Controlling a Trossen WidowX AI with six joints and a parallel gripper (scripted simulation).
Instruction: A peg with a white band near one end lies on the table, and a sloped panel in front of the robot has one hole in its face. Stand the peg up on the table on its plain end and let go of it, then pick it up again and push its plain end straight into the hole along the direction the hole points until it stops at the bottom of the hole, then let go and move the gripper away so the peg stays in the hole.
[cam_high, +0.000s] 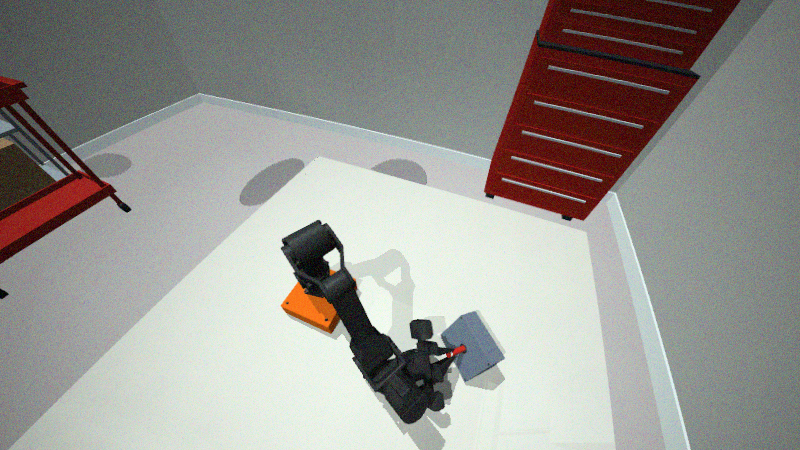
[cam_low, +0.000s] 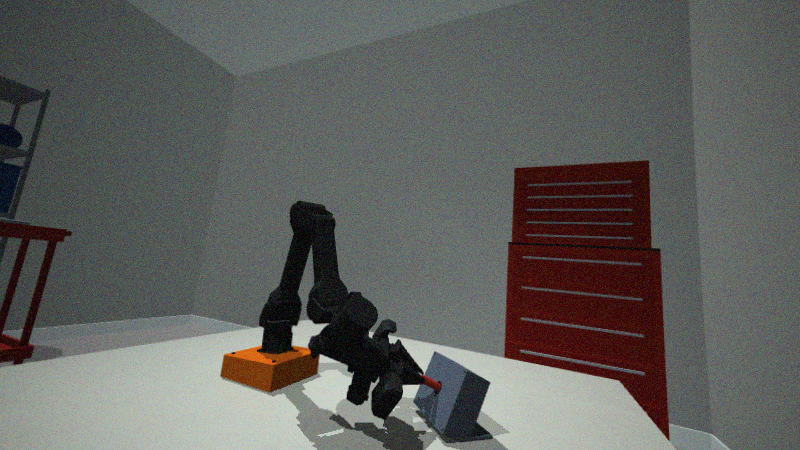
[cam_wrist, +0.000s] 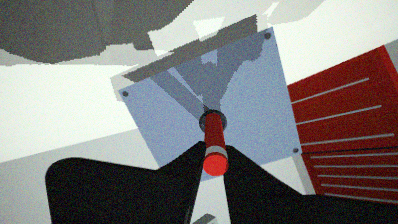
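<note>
Right now the red peg is right at my gripper tip. From my gripper tip the other things lie so: grey sloped panel 5 cm ahead, 4 cm to the left, 3 cm below.
</note>
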